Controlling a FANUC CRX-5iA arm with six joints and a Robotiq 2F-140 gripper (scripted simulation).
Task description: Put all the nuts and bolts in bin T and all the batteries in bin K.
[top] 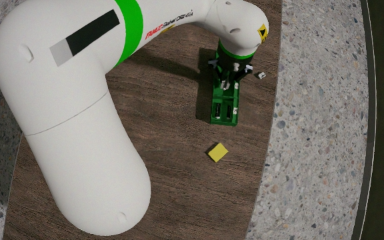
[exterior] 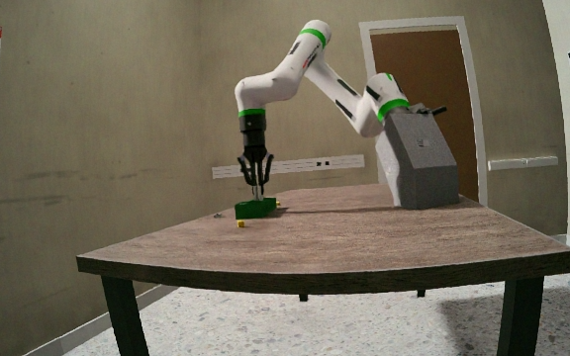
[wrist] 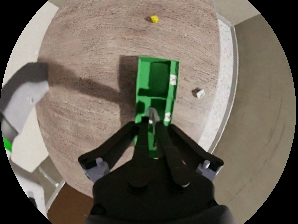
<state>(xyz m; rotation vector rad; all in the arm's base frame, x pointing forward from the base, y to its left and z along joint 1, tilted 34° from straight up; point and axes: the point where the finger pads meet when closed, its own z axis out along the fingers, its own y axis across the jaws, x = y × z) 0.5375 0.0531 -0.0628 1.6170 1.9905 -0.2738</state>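
Right now my hand is 3 cm above the pale bolt and 1 cm to the right of it. Also, from my hand: yellow cube: 26 cm to the left, 5 cm below, 4 cm behind; green bins: 4 cm below, 1 cm ahead; white nut: 13 cm ahead, 8 cm to the left, 5 cm below.
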